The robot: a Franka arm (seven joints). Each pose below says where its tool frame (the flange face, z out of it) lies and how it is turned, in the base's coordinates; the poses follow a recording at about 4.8 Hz.
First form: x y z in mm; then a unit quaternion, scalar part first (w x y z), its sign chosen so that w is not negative.
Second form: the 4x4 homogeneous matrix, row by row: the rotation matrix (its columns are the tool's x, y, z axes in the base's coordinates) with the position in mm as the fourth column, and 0 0 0 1 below. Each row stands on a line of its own. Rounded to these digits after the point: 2 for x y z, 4 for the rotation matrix.
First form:
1: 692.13 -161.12 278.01 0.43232 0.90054 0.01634 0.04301
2: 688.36 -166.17 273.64 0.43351 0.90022 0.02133 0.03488
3: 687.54 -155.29 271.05 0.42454 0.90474 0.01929 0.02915
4: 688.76 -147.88 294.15 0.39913 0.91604 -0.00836 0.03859
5: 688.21 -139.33 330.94 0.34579 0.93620 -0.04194 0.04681
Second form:
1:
0.9958 -0.0078 0.0916 692.13
0.0666 -0.6257 -0.7772 -161.12
0.0633 0.7801 -0.6225 278.01
0 0 0 1

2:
0.9967 0.0082 0.0813 688.36
0.0686 -0.6232 -0.7790 -166.17
0.0443 0.7820 -0.6217 273.64
0 0 0 1

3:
0.9976 0.0102 0.0691 687.54
0.0597 -0.6388 -0.7671 -155.29
0.0364 0.7693 -0.6378 271.05
0 0 0 1

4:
0.9969 -0.0461 0.0640 688.76
0.0155 -0.6812 -0.7319 -147.88
0.0774 0.7306 -0.6784 294.15
0 0 0 1

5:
0.9921 -0.1109 0.0586 688.21
-0.0462 -0.7573 -0.6514 -139.33
0.1167 0.6435 -0.7565 330.94
0 0 0 1

